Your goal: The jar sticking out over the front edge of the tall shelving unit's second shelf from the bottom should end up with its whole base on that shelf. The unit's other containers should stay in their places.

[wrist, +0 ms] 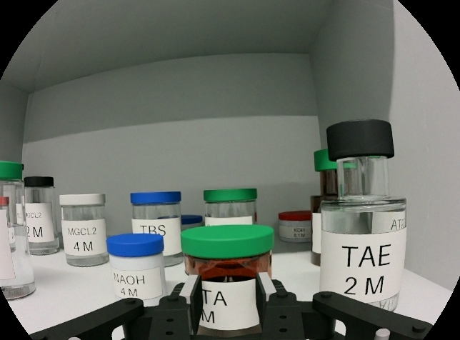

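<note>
The amber jar with a green lid and a white label ending in "TA" stands upright at the lower middle of the wrist view, straight in front of my gripper. The gripper is partly open, with a fingertip at each side of the label and the jar's near face showing between them. The jar looks wider than the gap. Whether the tips touch it, I cannot tell. Its lowest part is partly hidden by the gripper. The shelf's front edge does not show near it, so how its base lies on the shelf cannot be seen.
The blue-lidded NAOH jar stands close left of the amber jar. The tall black-capped TAE bottle stands to the right, near the side wall. Behind are the TBS jar, a green-lidded jar, the MGCL2 jar and the red-lidded KOH jar.
</note>
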